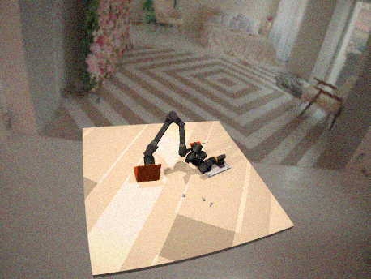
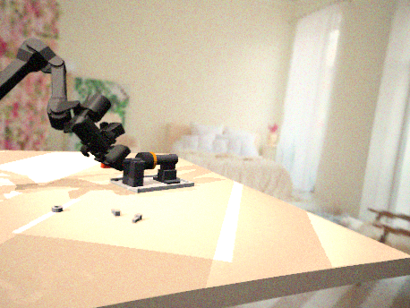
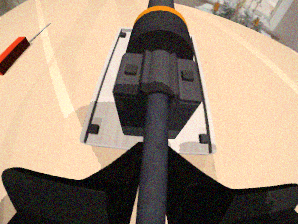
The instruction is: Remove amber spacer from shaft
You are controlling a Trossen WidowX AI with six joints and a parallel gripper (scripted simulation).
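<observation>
My gripper tip is 30 mm short of the grey shaft, 10 mm to the right of it and 20 mm below it. The rest, counted from my gripper tip: dark spacer: 70 mm ahead, 20 mm to the left, 20 mm above.
</observation>
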